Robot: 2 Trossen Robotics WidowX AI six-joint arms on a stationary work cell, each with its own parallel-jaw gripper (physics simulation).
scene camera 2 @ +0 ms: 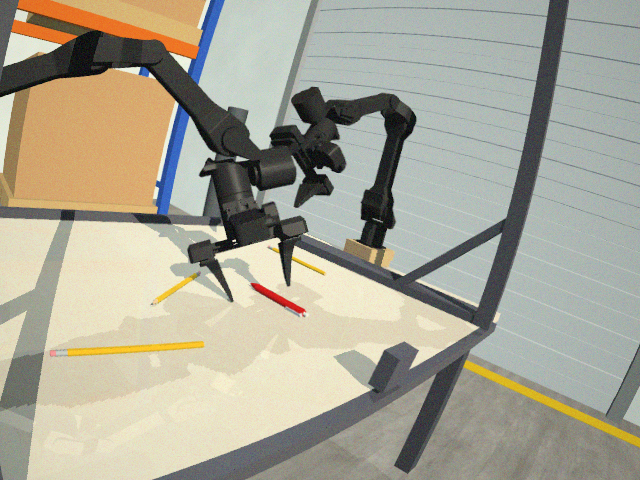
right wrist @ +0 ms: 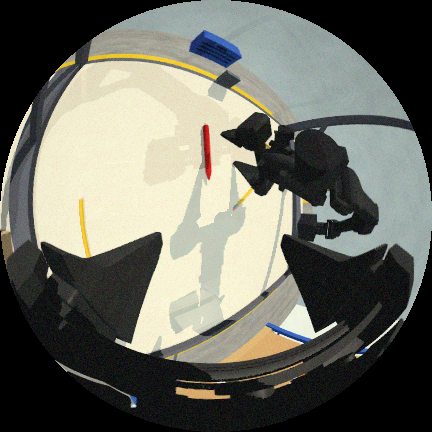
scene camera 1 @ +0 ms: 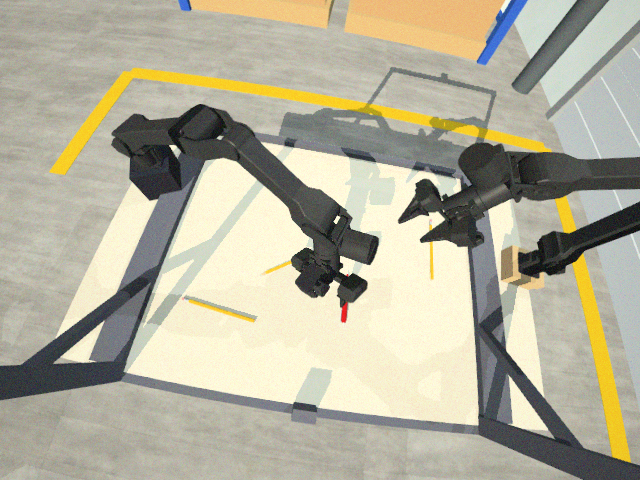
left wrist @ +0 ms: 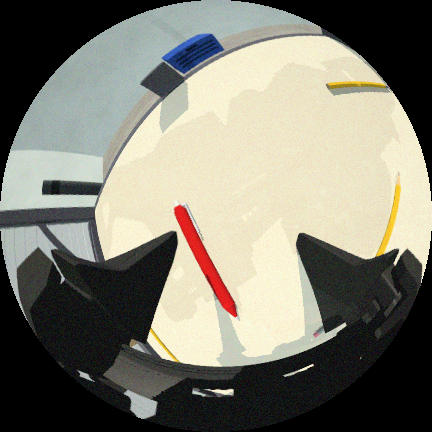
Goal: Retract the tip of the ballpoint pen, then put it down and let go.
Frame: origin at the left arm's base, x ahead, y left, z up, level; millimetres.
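Where they show: left gripper, fingertip midpoint: [scene camera 2: 260, 294] [right wrist: 227, 148] [scene camera 1: 327, 297] [left wrist: 240, 238]; right gripper, fingertip midpoint: [scene camera 2: 285, 192] [right wrist: 224, 240] [scene camera 1: 409, 232]; left arm's base, origin of the base link: [right wrist: 315, 227] [scene camera 1: 149, 160]; right arm's base, origin of the base link: [scene camera 2: 371, 244] [scene camera 1: 528, 265].
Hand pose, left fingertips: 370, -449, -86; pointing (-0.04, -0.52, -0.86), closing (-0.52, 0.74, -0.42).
Things, the pixels of their centre, and the offset from my left fingertips, as dx, dy, dz.
- red ballpoint pen, body centre: [left wrist: 206, 262] [scene camera 2: 276, 298] [right wrist: 207, 149] [scene camera 1: 344, 298] +45, -12, -15
- dark block, body centre: [scene camera 2: 393, 367] [left wrist: 161, 78] [scene camera 1: 304, 412] [right wrist: 227, 79] -121, -225, +10
A red ballpoint pen [scene camera 1: 344, 313] [scene camera 2: 278, 298] [left wrist: 205, 260] [right wrist: 207, 150] lies flat on the table. In the left wrist view its white button end and clip are at the upper left, and a small grey point shows at its lower end. My left gripper [scene camera 1: 330, 297] [scene camera 2: 260, 292] [left wrist: 240, 238] [right wrist: 227, 148] is open and empty, pointing down low above the table beside the pen; in the left wrist view the pen lies nearer the left-hand finger. My right gripper [scene camera 1: 410, 231] [right wrist: 224, 240] is open and empty, high above the table, away from the pen.
Yellow pencils lie around the pen: one [scene camera 1: 219, 310] [scene camera 2: 129, 348] toward the left, one [scene camera 2: 175, 289] [left wrist: 392, 220] near my left gripper, one [scene camera 1: 431, 258] [scene camera 2: 305, 263] below my right gripper. A dark block [scene camera 1: 304, 412] [scene camera 2: 393, 366] stands at the table's edge.
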